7 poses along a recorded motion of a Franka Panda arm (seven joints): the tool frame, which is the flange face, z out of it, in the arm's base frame.
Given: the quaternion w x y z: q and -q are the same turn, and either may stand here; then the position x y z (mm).
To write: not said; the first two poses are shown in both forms.
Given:
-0.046 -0.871 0.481 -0.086 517 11 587
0.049 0.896 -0.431 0.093 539 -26 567
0.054 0.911 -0.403 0.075 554 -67 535
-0.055 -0.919 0.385 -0.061 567 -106 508
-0.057 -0.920 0.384 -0.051 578 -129 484
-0.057 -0.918 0.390 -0.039 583 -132 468
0.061 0.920 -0.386 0.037 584 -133 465
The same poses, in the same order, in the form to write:
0.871 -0.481 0.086 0.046 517 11 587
0.896 -0.431 0.093 0.049 539 -26 567
0.911 -0.403 0.075 0.054 554 -67 535
0.919 -0.385 0.061 0.055 567 -106 508
0.920 -0.384 0.051 0.057 578 -129 484
0.918 -0.390 0.039 0.057 583 -132 468
0.920 -0.386 0.037 0.061 584 -133 465

